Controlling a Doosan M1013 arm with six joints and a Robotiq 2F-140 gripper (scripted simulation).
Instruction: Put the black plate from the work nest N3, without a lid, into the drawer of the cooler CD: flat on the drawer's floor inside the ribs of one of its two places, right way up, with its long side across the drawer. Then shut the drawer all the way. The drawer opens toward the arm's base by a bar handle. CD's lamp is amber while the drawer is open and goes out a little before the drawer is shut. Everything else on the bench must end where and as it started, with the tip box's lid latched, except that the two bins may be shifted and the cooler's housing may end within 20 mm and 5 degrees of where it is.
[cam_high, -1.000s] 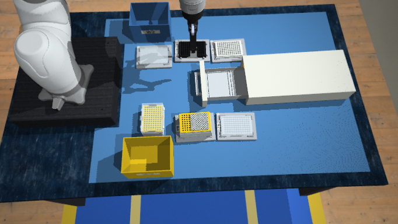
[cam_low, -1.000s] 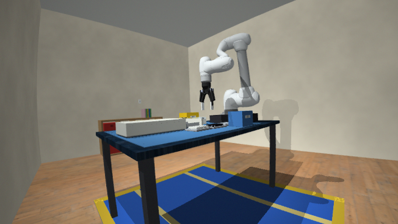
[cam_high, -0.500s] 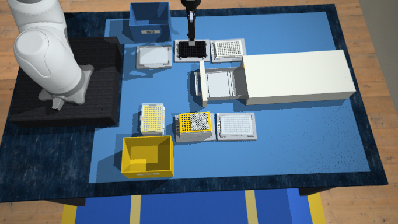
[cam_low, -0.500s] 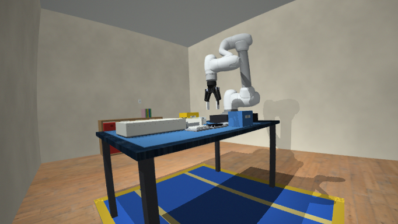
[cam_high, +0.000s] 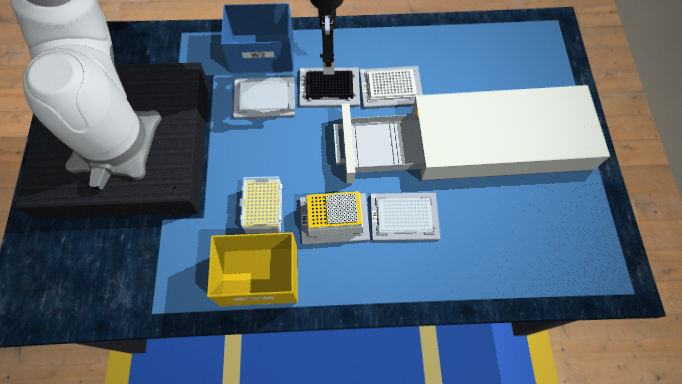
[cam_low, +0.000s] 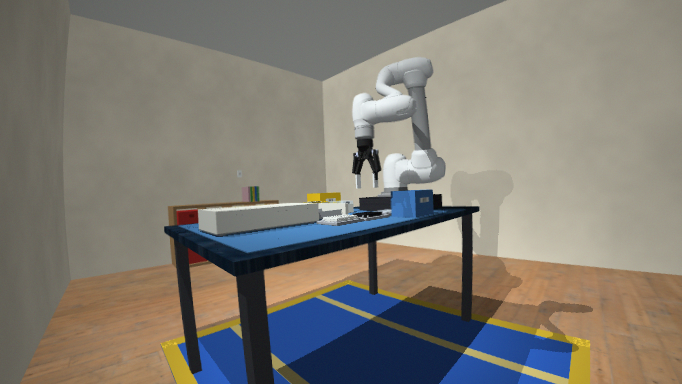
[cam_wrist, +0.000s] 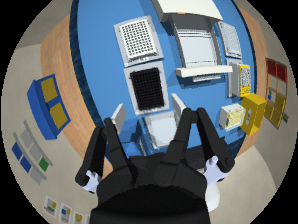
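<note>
The black plate is 14 cm below my hand. From my hand the other things lie so: grey work nest (16 cm below); white plate (17 cm ahead, 14 cm below, 2 cm to the left); blue bin (21 cm behind, 12 cm below, 10 cm to the left).
</note>
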